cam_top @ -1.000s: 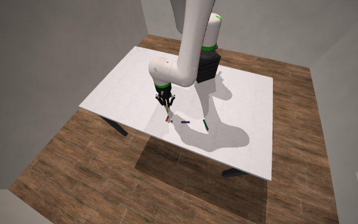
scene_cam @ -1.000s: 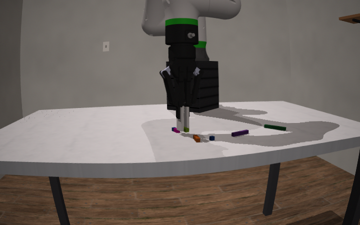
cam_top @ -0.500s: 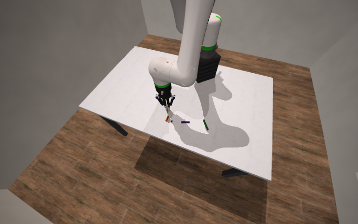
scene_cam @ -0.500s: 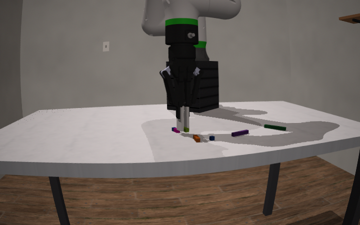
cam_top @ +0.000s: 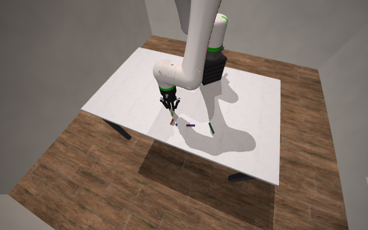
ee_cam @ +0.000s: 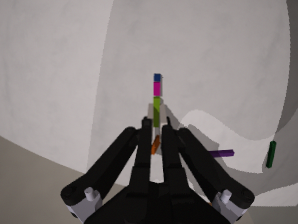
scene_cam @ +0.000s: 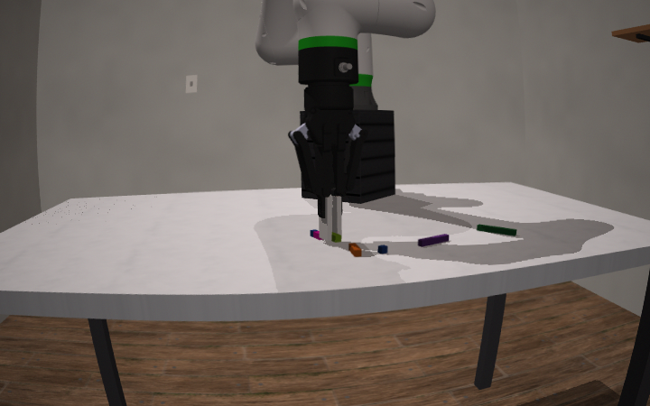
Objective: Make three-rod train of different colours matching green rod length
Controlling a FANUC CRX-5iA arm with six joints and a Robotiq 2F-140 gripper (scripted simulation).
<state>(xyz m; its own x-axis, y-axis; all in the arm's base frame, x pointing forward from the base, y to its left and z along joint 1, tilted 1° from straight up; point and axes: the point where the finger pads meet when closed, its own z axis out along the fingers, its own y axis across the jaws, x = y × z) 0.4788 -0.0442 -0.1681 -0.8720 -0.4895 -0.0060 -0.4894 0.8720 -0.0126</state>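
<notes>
Now: the magenta rod 30 mm behind my hand, 20 mm to the right of it and 40 mm below it. From my hand the other things lie so: lime rod: 30 mm below; then orange rod: 60 mm ahead, 40 mm to the left, 40 mm below; then purple rod: 20 mm ahead, 160 mm to the left, 40 mm below.
</notes>
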